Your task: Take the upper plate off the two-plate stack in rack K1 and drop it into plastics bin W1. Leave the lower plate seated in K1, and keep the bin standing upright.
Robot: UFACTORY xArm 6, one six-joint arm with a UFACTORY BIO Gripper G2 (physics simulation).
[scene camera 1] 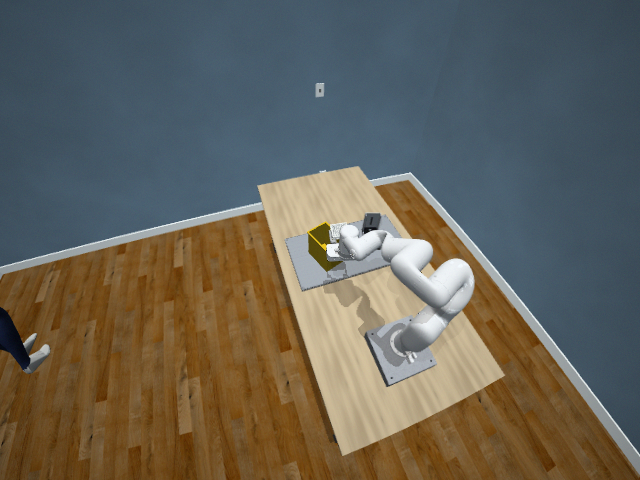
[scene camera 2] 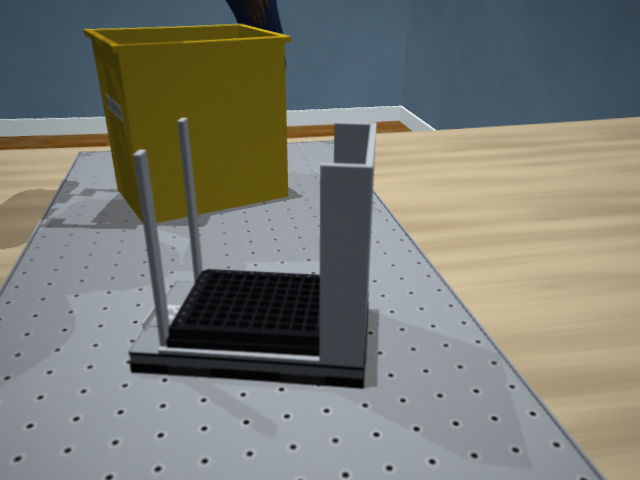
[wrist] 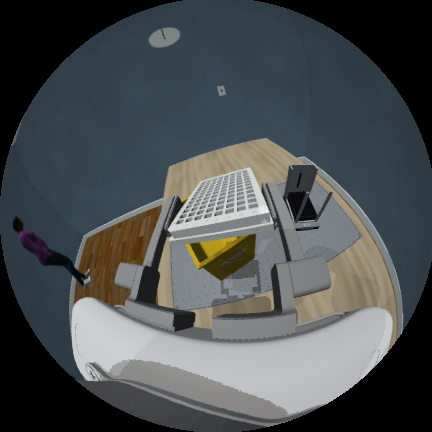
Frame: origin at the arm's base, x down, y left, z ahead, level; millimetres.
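Seen in the pictures: hand, tool point: (wrist: 218, 210).
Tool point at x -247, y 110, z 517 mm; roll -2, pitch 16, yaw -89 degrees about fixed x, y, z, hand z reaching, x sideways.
Note:
Offsets run from my tool point to a thing's top centre. "pt": to the spot under its first point. Level surfaces: height alone.
My gripper (wrist: 222, 204) is shut on the white upper plate (wrist: 227, 192) (scene camera 1: 338, 230), holding it by its two sides, raised high. In the wrist view the plate covers part of the yellow bin W1 @(dx +111, dy +29, dz +98 mm) (wrist: 237, 260) (scene camera 1: 319, 252) (scene camera 2: 206, 118). The exact overlap of plate and bin opening is hard to judge. The bin stands upright, its open top facing up. Rack K1 @(dx +138, dy -281, dz +126 mm) (scene camera 2: 346, 258) (wrist: 308, 177) (scene camera 1: 372, 220) stands apart from it. The black lower plate @(dx +257, dy -286, dz +135 mm) (scene camera 2: 253, 304) (wrist: 295, 202) lies flat inside K1. The gripper and white plate do not show in scene camera 2.
Bin and rack stand on a grey perforated board @(dx +291 mm) (scene camera 1: 299, 268) (scene camera 2: 248, 444) (wrist: 190, 290) on the wooden table @(dx +304 mm) (scene camera 1: 330, 361). K1 has a tall back panel and two thin upright posts @(pt dx +193, dy -232, dz +84 mm) (scene camera 2: 189, 196). The arm's base plate (scene camera 1: 379, 361) is at the near end. A person (wrist: 37, 250) stands off the table.

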